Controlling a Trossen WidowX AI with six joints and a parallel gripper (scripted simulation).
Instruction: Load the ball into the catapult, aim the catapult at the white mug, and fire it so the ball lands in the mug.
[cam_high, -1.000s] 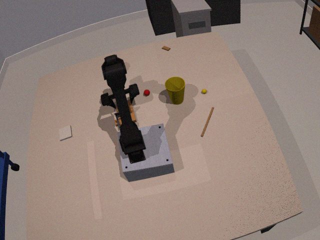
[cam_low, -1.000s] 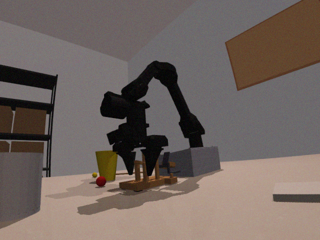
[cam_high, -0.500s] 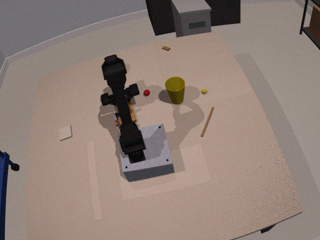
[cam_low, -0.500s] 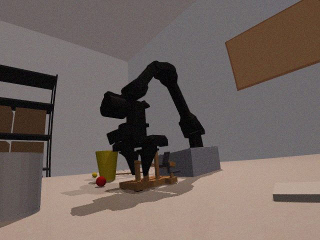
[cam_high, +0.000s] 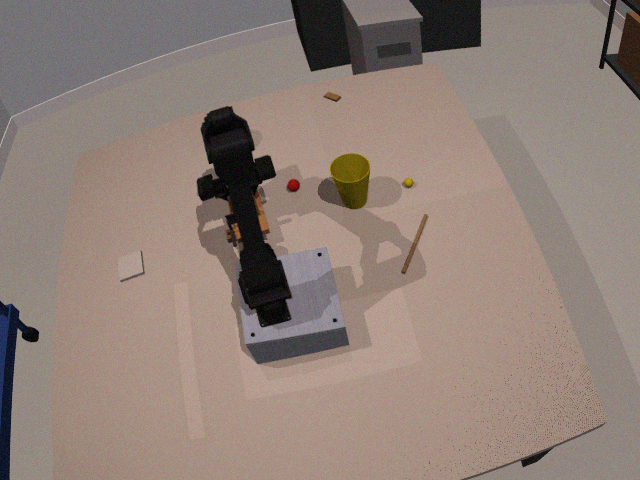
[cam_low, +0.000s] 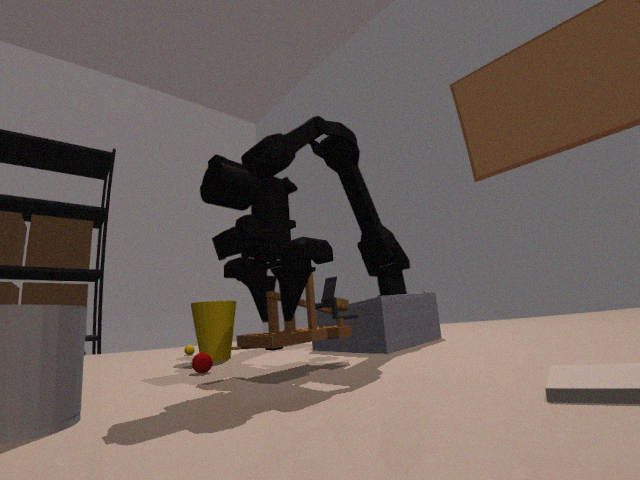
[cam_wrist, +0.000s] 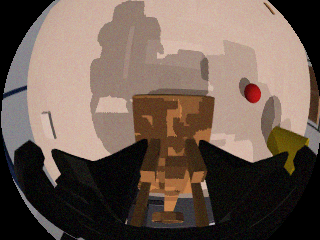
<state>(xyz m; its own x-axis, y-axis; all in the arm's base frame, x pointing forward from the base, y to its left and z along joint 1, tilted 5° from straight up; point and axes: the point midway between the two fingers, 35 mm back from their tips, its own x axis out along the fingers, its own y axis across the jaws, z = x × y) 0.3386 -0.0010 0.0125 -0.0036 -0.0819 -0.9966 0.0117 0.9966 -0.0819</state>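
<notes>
The red ball lies 5 cm ahead of my gripper tip, 13 cm to the right of it and 6 cm below it. From my gripper tip the other things lie so: yellow cup (4 cm behind, 26 cm to the right, 4 cm below); white mug (28 cm ahead, 5 cm below); wooden catapult (6 cm behind, 2 cm to the left, 2 cm above).
</notes>
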